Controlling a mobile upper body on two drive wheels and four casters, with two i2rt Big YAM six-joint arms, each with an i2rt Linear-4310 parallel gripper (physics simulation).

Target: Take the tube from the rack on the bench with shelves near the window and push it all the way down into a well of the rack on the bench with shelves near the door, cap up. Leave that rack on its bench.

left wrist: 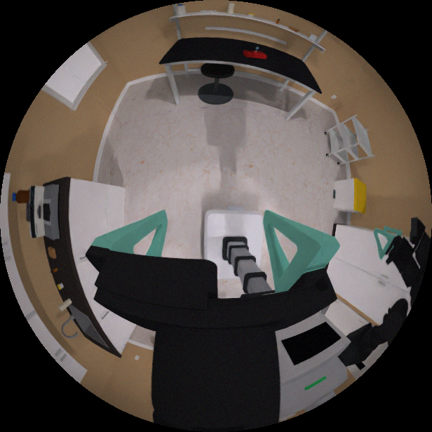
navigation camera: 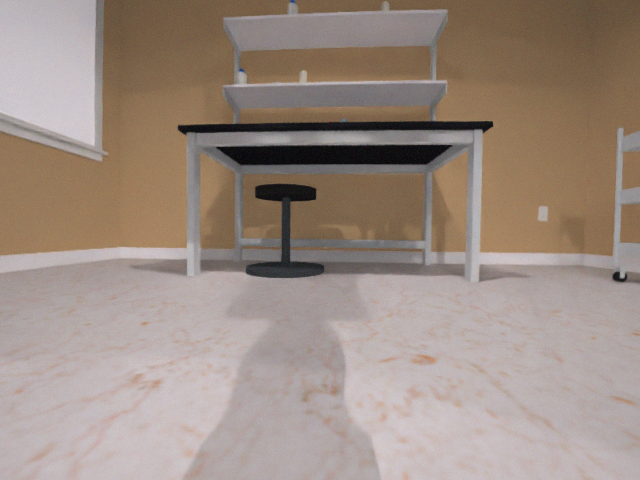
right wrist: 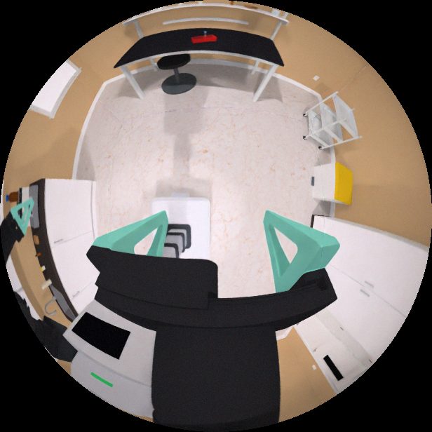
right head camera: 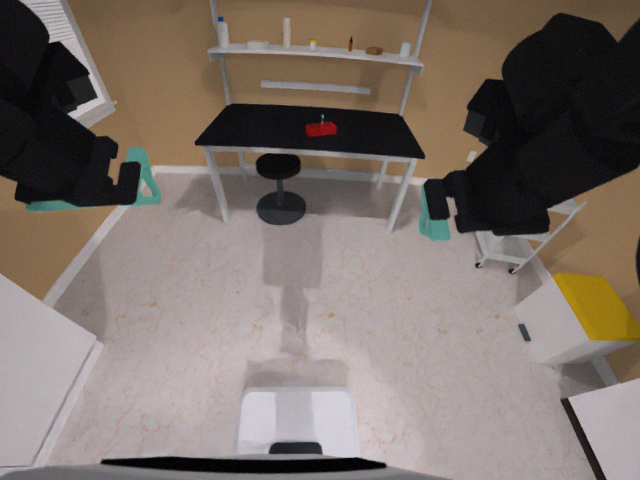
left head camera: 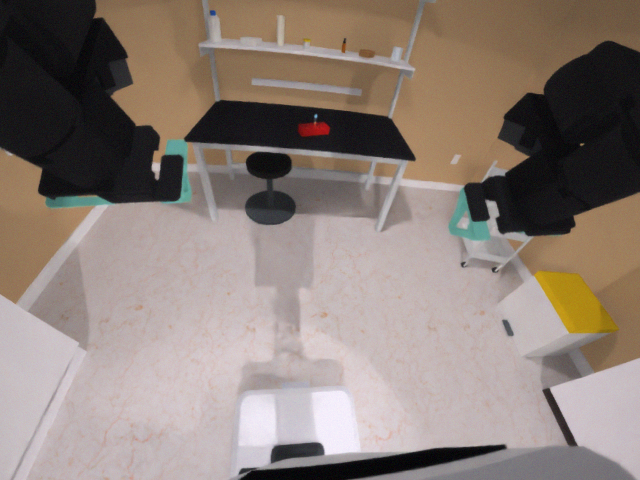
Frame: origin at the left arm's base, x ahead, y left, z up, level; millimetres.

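Seen in the pictures: left gripper, between the fingertips: (right head camera: 127,200) (left head camera: 152,197); right gripper, between the fingertips: (right head camera: 452,227) (left head camera: 478,228).
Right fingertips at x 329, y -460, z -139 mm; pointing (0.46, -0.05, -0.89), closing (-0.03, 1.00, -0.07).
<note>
Offsets run from my right fingertips to a thing's top centre. Level surfaces: height alone.
A red rack {dz -451, dx +1450, dy +112 mm} (left head camera: 313,129) (right head camera: 321,129) (left wrist: 255,55) (right wrist: 204,39) sits on the black-topped bench (left head camera: 248,124) (right head camera: 258,126) (navigation camera: 336,138) with shelves near the window (right head camera: 100,109) (navigation camera: 46,67). A small tube {dz -389, dx +1488, dy +103 mm} (left head camera: 315,118) (right head camera: 322,119) (right wrist: 205,33) with a blue top stands upright in it. My left gripper (left wrist: 214,215) and right gripper (right wrist: 215,212) are open and empty, raised at either side in the head views, far from the rack. The door-side rack and its bench do not show.
A black stool {dz -788, dx +1524, dy +432 mm} (left head camera: 268,164) (navigation camera: 285,192) stands at the bench's front, left of centre. A white cart (right wrist: 325,125) and a white box with a yellow top {dz -820, dx +261, dy -1489 mm} (left head camera: 573,302) (right wrist: 343,183) stand along the right wall. White cabinets (left wrist: 97,215) (right wrist: 370,270) flank me. The shelf {dz -51 mm} (left head camera: 310,50) holds bottles and small containers.
</note>
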